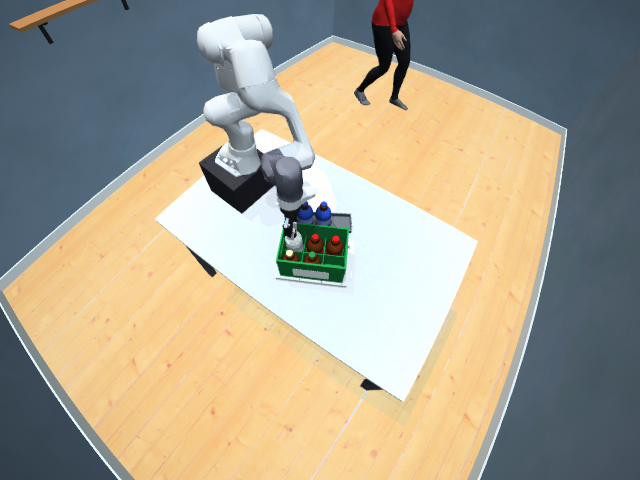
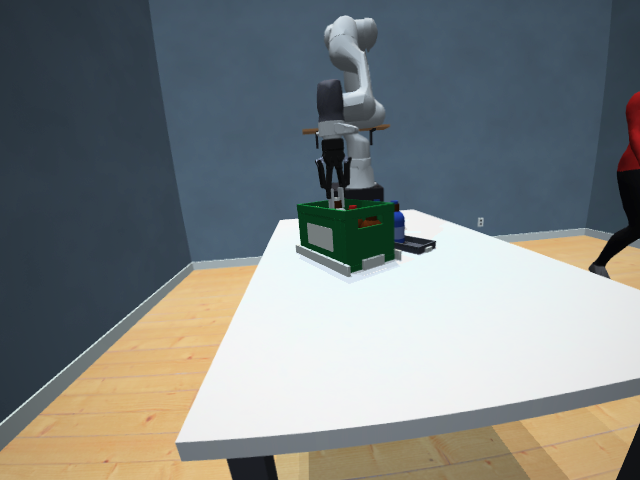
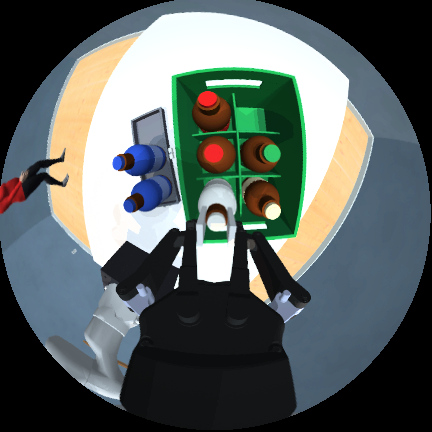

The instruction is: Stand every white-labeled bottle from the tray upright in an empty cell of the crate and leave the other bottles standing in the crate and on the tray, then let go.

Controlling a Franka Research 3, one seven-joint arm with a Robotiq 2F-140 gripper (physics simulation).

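Observation:
A white bottle (image 1: 294, 243) (image 3: 216, 195) with a brown neck and white cap is upright in the crate's corner cell, tray side, nearest my base. My gripper (image 1: 292, 232) (image 2: 337, 198) (image 3: 216, 214) is shut on its neck. Its base is hidden. The green crate (image 1: 285, 268) (image 2: 372, 242) (image 3: 303, 155) also holds two red-capped brown bottles (image 3: 210, 114) (image 3: 215, 156), a green-capped one (image 3: 256, 152) and a cream-capped one (image 3: 260, 196). One far corner cell is empty. Two blue bottles (image 3: 137, 160) (image 3: 149, 194) stand on the grey tray (image 1: 343, 222) (image 2: 416, 243) (image 3: 150, 127).
The crate and tray stand on a white table (image 1: 403, 289) (image 2: 413, 330). Low light-grey strips (image 2: 323, 259) edge the crate's foot. My black base block (image 1: 232, 188) is at the table's far end. A person in red (image 1: 392, 15) stands beyond the table.

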